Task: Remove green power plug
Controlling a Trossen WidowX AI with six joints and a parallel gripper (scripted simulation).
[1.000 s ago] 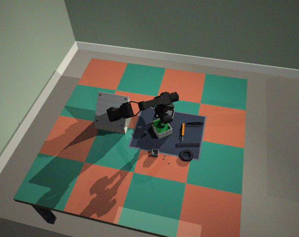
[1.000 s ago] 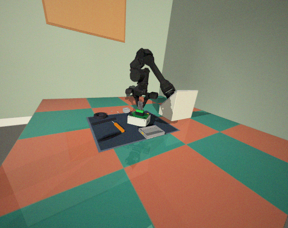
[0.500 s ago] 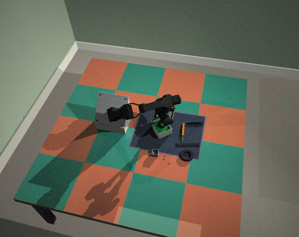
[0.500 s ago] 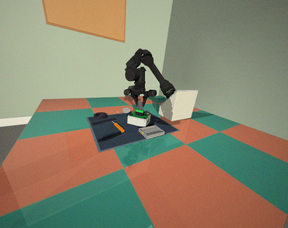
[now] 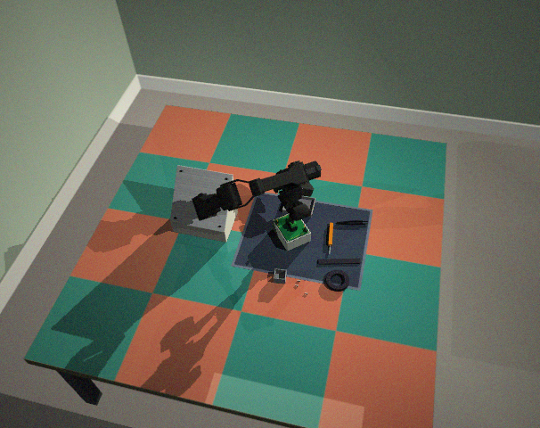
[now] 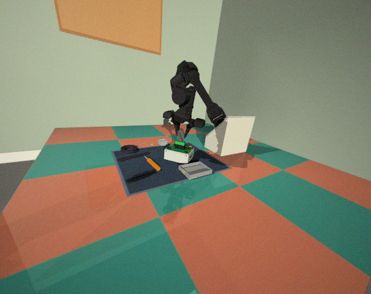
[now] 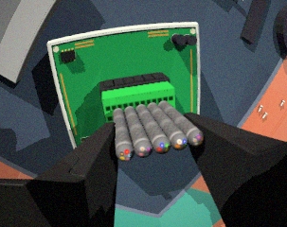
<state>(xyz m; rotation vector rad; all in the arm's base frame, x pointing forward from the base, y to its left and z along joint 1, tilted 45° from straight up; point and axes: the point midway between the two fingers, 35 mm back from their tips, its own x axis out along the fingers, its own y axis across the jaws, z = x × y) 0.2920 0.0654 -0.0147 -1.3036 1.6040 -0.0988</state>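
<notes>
The green power plug is 30 mm below my gripper tip. The rest, counted from my gripper tip: black bar 200 mm ahead, 70 mm to the right, 110 mm below; then dark mat 50 mm ahead, 110 mm below.
</notes>
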